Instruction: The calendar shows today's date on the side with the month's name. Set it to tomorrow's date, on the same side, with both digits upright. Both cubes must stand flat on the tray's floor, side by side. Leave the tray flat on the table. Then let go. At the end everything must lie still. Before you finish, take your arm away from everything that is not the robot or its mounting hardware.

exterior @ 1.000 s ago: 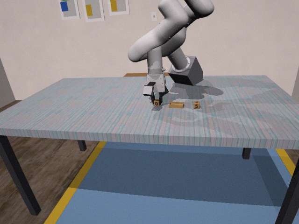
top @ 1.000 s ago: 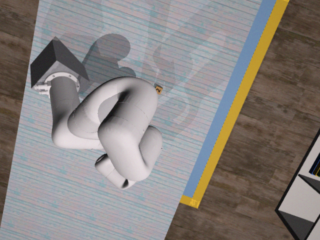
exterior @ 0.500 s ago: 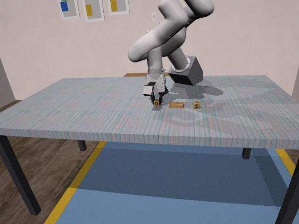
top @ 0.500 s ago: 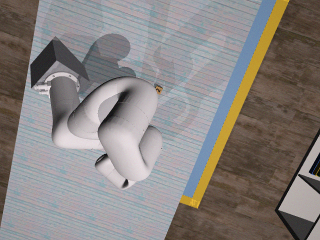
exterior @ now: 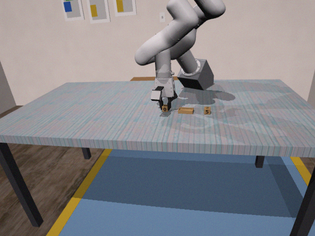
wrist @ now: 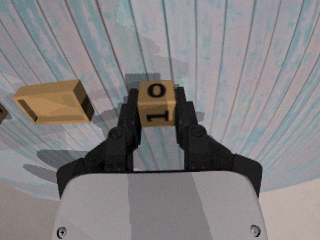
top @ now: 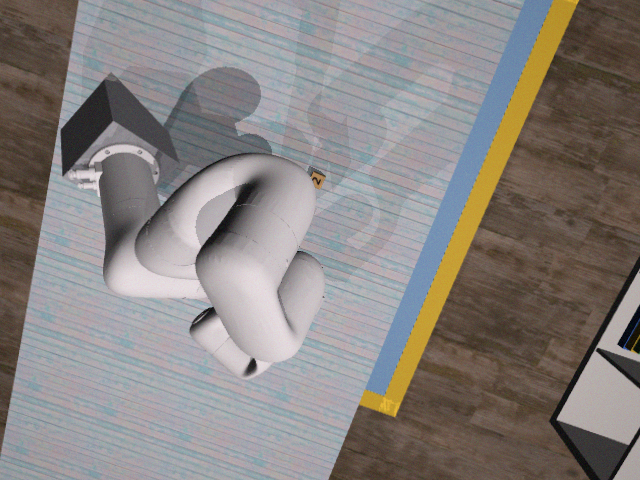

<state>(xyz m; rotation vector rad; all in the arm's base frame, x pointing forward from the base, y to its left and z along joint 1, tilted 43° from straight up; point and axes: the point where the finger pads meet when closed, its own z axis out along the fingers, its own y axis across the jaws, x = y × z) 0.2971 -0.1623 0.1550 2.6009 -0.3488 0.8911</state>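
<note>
Right now my hand is 2 cm above the wooden digit cube. The rest, counted from my hand: wooden calendar tray 10 cm to the left, 4 cm ahead, 2 cm below.
</note>
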